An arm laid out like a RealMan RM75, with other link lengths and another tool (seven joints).
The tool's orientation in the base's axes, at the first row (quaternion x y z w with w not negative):
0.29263, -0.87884, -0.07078, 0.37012
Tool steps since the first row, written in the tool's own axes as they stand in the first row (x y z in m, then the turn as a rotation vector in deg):
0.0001, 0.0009, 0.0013, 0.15, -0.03, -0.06
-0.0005, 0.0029, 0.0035, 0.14, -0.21, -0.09
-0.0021, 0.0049, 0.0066, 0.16, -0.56, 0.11
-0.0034, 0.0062, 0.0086, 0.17, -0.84, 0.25
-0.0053, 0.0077, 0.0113, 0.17, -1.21, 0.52
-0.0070, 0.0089, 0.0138, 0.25, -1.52, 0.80
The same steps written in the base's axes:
-0.0014, 0.0006, -0.0006, -0.03, -0.10, 0.12
-0.0035, 0.0023, -0.0018, 0.08, -0.24, 0.08
-0.0057, 0.0046, -0.0043, 0.09, -0.56, -0.17
-0.0069, 0.0062, -0.0061, 0.12, -0.81, -0.36
-0.0084, 0.0083, -0.0087, 0.10, -1.13, -0.68
-0.0098, 0.0100, -0.0111, 0.01, -1.46, -0.94

